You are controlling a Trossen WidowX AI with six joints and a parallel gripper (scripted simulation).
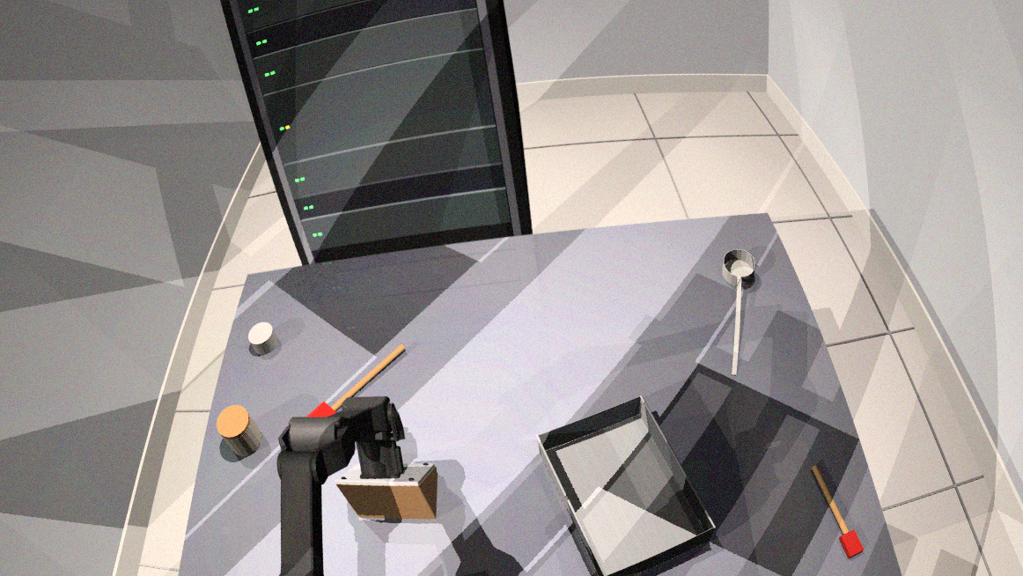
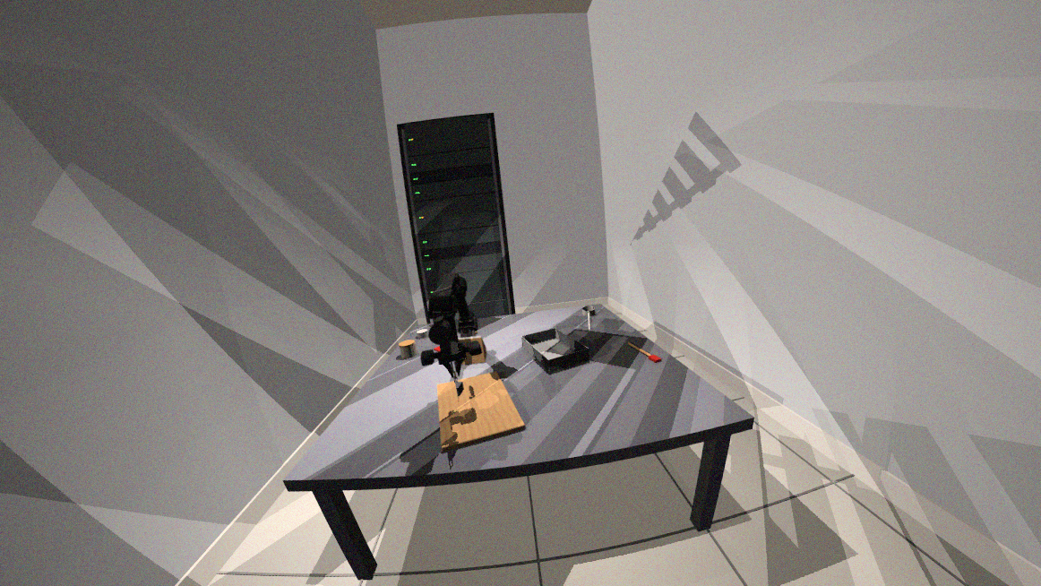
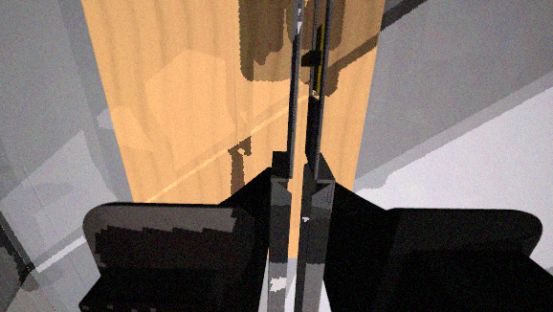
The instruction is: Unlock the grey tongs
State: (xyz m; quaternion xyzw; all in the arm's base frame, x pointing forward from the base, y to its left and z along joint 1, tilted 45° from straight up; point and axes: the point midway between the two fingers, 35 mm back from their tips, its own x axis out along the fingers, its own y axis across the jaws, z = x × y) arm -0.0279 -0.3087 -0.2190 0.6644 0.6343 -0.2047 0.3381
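The wooden board lies 40 mm ahead of my gripper tip and 110 mm below it. Also, from my gripper tip: roasting tin: 400 mm ahead, 310 mm to the left, 90 mm below; then tan-topped can: 300 mm behind, 530 mm to the left, 90 mm below; then white cylinder: 280 mm behind, 800 mm to the left, 100 mm below.
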